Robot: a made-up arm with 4 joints. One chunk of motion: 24 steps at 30 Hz.
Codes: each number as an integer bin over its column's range. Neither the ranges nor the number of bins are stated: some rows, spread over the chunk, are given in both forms.
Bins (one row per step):
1: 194 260 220 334 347 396
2: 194 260 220 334 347 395
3: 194 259 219 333 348 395
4: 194 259 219 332 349 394
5: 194 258 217 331 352 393
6: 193 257 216 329 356 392
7: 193 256 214 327 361 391
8: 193 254 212 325 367 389
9: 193 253 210 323 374 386
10: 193 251 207 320 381 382
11: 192 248 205 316 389 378
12: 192 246 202 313 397 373
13: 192 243 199 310 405 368
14: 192 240 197 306 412 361
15: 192 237 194 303 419 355
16: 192 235 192 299 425 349
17: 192 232 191 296 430 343
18: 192 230 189 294 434 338
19: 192 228 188 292 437 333
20: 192 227 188 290 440 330
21: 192 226 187 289 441 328
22: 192 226 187 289 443 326
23: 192 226 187 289 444 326
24: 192 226 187 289 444 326
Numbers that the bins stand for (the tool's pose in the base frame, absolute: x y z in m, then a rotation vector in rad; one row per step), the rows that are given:
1: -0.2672 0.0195 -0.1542 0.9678 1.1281 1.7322
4: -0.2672 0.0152 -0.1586 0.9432 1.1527 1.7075
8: -0.2715 -0.0065 -0.1890 0.8568 1.3747 1.6459
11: -0.2759 -0.0326 -0.2194 0.7459 1.6459 1.5103
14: -0.2759 -0.0673 -0.2541 0.6226 1.9295 1.3007
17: -0.2759 -0.1021 -0.2802 0.4993 2.1514 1.0788
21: -0.2759 -0.1282 -0.2976 0.4130 2.2870 0.8938
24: -0.2759 -0.1282 -0.2976 0.4130 2.3240 0.8692
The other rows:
2: -0.2672 0.0195 -0.1542 0.9678 1.1281 1.7199
3: -0.2672 0.0152 -0.1586 0.9555 1.1404 1.7199
5: -0.2672 0.0109 -0.1673 0.9308 1.1897 1.6952
6: -0.2715 0.0065 -0.1716 0.9062 1.2390 1.6829
7: -0.2715 0.0022 -0.1803 0.8815 1.3007 1.6705
9: -0.2715 -0.0109 -0.1977 0.8322 1.4610 1.6089
10: -0.2715 -0.0195 -0.2107 0.7952 1.5473 1.5596
12: -0.2759 -0.0413 -0.2324 0.7089 1.7445 1.4486
13: -0.2759 -0.0543 -0.2455 0.6719 1.8432 1.3870
15: -0.2759 -0.0804 -0.2672 0.5856 2.0158 1.2267
16: -0.2759 -0.0891 -0.2759 0.5363 2.0897 1.1527
18: -0.2759 -0.1108 -0.2889 0.4747 2.2007 1.0171
19: -0.2759 -0.1195 -0.2932 0.4500 2.2377 0.9555
20: -0.2759 -0.1238 -0.2932 0.4253 2.2747 0.9185
22: -0.2759 -0.1282 -0.2976 0.4130 2.3116 0.8692
23: -0.2759 -0.1282 -0.2976 0.4130 2.3240 0.8692

